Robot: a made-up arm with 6 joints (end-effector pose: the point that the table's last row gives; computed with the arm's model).
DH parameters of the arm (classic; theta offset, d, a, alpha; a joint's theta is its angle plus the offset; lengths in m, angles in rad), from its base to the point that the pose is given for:
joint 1: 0 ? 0 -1.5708
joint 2: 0.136 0 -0.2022 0
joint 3: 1.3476 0 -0.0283 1.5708
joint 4: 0 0.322 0 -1.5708
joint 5: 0 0 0.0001 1.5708
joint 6: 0 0.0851 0 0
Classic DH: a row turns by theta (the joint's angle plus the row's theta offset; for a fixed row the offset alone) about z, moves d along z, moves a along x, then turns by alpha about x.
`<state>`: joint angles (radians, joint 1 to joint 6).
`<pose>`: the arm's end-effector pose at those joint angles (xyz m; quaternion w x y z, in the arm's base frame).
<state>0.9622 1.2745 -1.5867 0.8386 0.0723 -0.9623</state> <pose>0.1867 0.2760 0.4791 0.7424 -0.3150 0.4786 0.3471</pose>
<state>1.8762 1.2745 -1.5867 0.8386 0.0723 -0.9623</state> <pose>-0.1046 0.3164 0.4791 0.5130 -0.4939 0.2905 0.6391</pose>
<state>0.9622 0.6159 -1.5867 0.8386 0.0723 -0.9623</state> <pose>0.0139 0.0280 0.6036 0.8746 -0.1653 0.2236 0.3972</pose>
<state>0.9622 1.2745 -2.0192 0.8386 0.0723 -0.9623</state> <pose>0.1242 0.1864 0.6157 0.8393 -0.2195 0.3153 0.3847</pose>
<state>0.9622 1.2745 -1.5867 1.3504 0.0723 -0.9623</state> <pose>0.1849 0.2760 0.4817 0.6345 -0.1865 0.5278 0.5330</pose>
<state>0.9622 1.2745 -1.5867 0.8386 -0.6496 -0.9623</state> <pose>0.2043 0.2263 0.5080 0.8825 -0.0095 0.3985 0.2497</pose>
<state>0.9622 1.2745 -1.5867 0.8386 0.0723 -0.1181</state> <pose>0.1867 0.2760 0.4791 0.5350 -0.0913 0.5657 0.6208</pose>
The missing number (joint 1, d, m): 0.0991
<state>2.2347 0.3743 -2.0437 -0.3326 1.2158 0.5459</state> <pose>0.1407 -0.1375 0.5520 0.2785 -0.2922 0.4024 0.8216</pose>
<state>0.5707 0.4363 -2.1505 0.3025 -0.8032 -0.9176</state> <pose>-0.2775 -0.1998 0.5599 0.8715 0.3622 -0.3306 -0.0059</pose>
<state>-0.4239 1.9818 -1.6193 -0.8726 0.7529 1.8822</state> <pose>0.4121 -0.2349 0.1586 0.4216 0.7090 0.5550 -0.1074</pose>
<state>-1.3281 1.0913 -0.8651 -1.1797 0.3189 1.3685</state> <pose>0.0561 -0.3295 0.2516 0.4475 0.6096 0.5033 -0.4181</pose>
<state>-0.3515 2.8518 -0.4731 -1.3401 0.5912 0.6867</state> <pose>-0.0593 -0.0275 -0.1764 0.4781 0.2299 -0.8467 0.0401</pose>
